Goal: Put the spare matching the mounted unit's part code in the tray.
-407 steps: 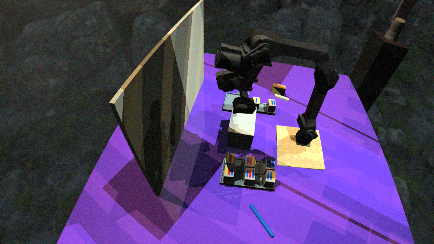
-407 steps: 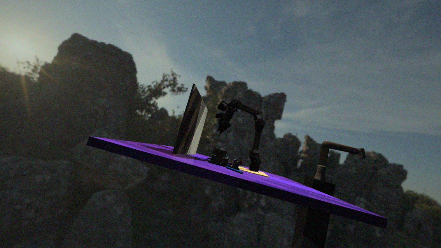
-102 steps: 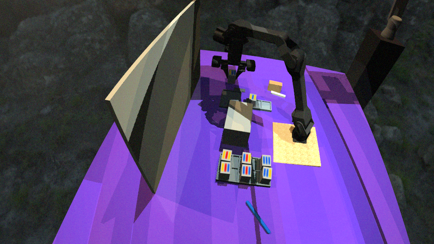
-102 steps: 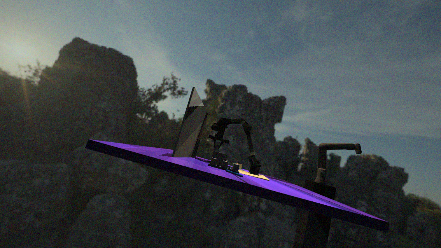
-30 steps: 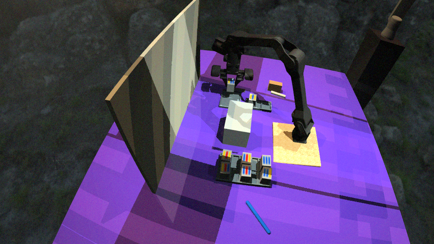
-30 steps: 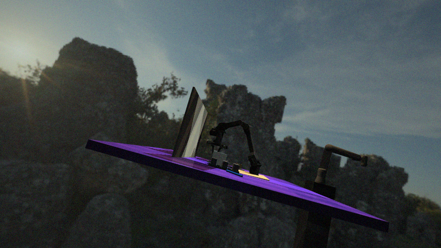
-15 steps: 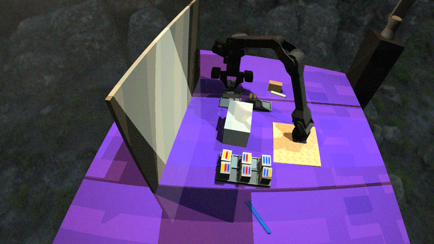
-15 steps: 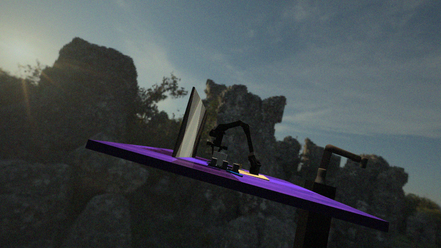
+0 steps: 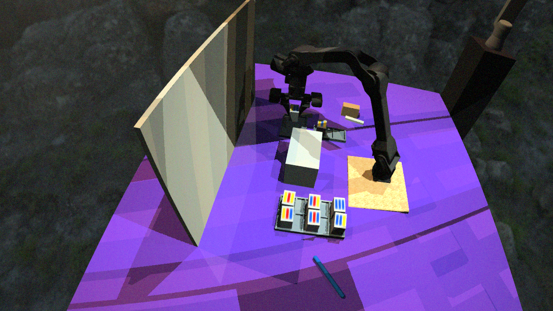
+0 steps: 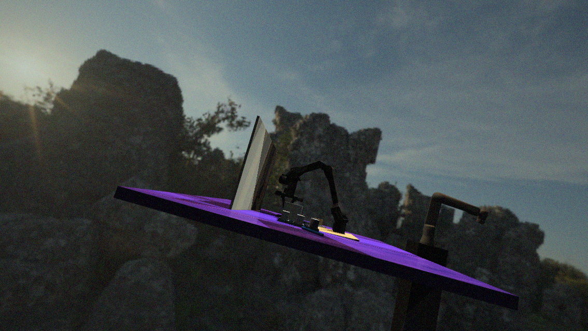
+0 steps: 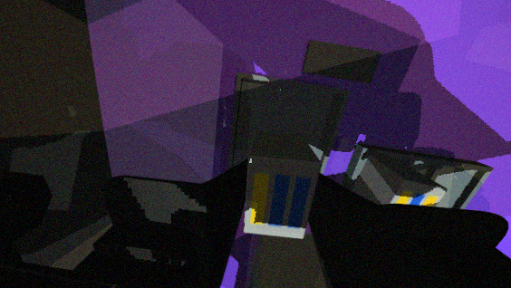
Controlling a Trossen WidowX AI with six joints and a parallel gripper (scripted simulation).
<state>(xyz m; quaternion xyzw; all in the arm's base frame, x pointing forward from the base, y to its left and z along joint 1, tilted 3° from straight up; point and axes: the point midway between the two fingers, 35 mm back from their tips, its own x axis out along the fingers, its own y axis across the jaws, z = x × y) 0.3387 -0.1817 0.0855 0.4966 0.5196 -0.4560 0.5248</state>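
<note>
Right now the flat grey tray is 1 cm behind my gripper tip and 5 cm below it. The rest, counted from my gripper tip: spare 2 cm above; then tall panel 19 cm ahead, 19 cm to the left, 17 cm above; then dark rack 15 cm behind, 1 cm to the left, 5 cm below.
</note>
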